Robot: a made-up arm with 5 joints.
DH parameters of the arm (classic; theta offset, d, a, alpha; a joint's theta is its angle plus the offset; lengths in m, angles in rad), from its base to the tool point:
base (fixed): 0 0.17 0 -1.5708
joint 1: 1.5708 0 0.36 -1.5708
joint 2: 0 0 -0.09 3.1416
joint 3: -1.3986 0 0.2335 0
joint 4: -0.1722 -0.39 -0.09 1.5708
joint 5: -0.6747 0 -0.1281 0
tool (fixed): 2.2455 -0.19 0 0
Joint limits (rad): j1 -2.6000..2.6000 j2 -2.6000..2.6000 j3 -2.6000..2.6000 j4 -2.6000..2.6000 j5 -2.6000..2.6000
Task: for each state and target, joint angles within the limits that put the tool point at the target. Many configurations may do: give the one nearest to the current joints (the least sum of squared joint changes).
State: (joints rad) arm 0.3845 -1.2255 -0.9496 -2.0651 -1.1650
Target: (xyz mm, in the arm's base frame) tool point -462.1 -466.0 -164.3
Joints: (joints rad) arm 0.4514 -1.2625 -0.7947 -2.1166 -1.2532
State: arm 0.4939 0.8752 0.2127 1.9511 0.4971
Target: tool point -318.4 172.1 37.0
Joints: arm -0.0468 1.0108 0.1268 1.7957 0.1360
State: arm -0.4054 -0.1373 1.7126 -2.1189 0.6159
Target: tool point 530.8 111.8 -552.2
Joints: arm -1.1351 0.3379 1.8566 -2.1664 0.9980
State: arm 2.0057 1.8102 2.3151 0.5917 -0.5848
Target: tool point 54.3 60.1 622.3
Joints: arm 2.6000 1.9729 2.5648 1.2281 -0.3628
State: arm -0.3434 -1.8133 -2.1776 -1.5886 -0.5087
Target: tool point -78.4 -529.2 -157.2
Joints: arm -0.7201 -1.5641 -2.2246 -1.7992 -0.4449
